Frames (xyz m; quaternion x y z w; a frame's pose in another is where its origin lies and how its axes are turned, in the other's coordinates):
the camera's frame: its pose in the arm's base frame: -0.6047 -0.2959 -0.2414 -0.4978 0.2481 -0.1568 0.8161
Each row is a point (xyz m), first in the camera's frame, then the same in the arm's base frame.
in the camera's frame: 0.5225 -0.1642 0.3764
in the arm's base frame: 0.0375 -0.3569 -0.0817
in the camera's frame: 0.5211 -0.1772 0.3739
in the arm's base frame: 0.0348 -0.3639 -0.0708
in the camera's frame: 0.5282 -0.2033 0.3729
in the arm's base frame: 0.0399 -0.3801 -0.0497
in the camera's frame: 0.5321 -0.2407 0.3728
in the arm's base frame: 0.0427 -0.3992 -0.0174
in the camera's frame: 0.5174 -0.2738 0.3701
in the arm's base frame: 0.0288 -0.4088 0.0147
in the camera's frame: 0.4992 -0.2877 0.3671
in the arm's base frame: 0.0119 -0.4082 0.0305
